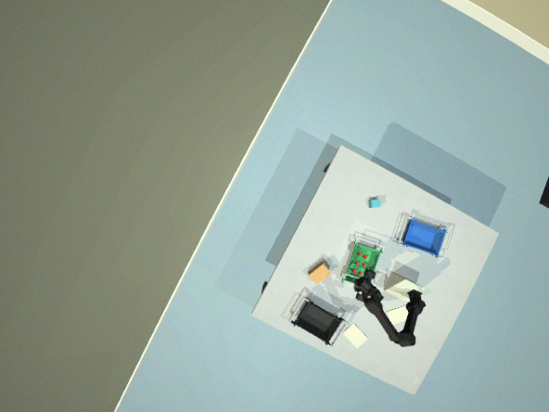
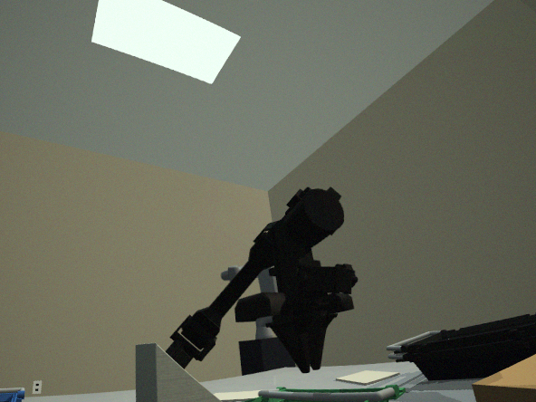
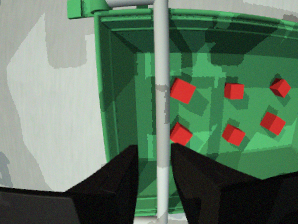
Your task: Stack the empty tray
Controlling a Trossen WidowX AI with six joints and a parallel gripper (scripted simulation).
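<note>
My gripper tip is now 30 cm past the blue tray, 42 cm to the left of it and 5 cm above it. Also, from my gripper tip: orange block: 24 cm ahead, 7 cm to the left, 6 cm below; cyan block: 9 cm ahead, 50 cm to the right, 7 cm below.
</note>
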